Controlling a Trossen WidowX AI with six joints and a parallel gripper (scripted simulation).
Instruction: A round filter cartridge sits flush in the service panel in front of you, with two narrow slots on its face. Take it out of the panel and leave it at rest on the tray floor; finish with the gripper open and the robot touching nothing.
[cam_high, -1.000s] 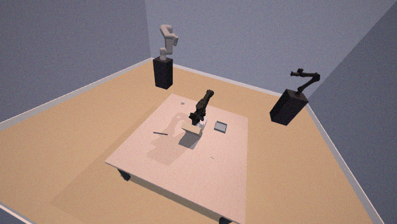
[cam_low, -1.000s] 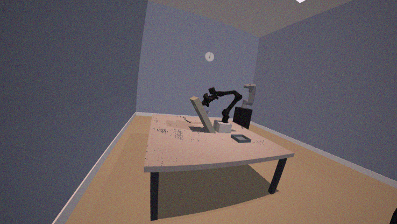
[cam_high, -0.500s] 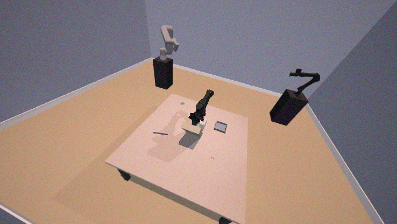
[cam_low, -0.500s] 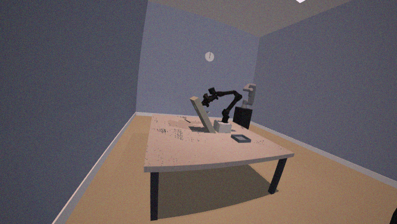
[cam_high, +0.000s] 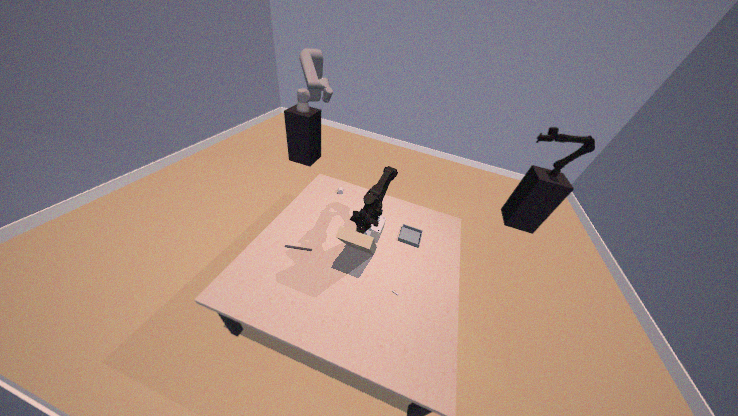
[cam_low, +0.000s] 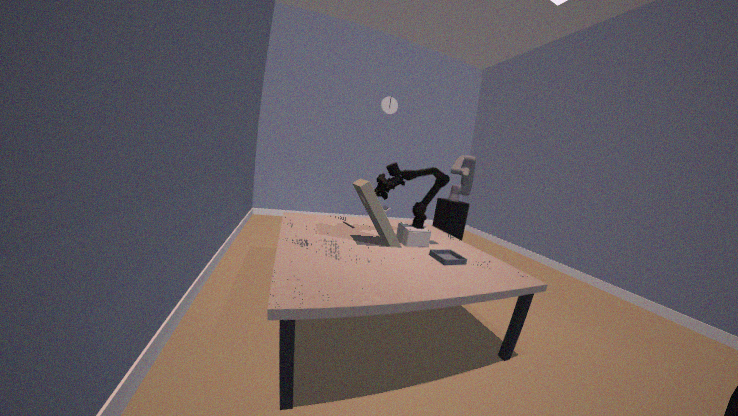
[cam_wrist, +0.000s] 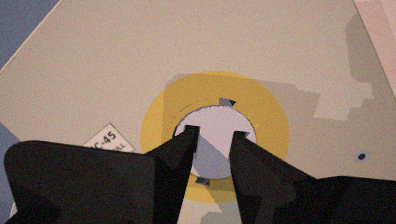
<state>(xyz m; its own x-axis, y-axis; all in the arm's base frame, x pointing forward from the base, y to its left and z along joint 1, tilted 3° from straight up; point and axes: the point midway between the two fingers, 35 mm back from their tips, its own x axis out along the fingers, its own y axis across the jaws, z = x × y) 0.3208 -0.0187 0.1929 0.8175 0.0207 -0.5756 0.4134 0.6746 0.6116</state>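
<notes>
Now: the round filter cartridge 1 cm ahead of my gripper tip and 1 cm below it. The rest, counted from my gripper tip: tray: 40 cm behind, 29 cm to the left, 27 cm below; small pin: 7 cm ahead, 29 cm to the left, 28 cm below; small white cube: 63 cm behind, 36 cm to the right, 26 cm below.
</notes>
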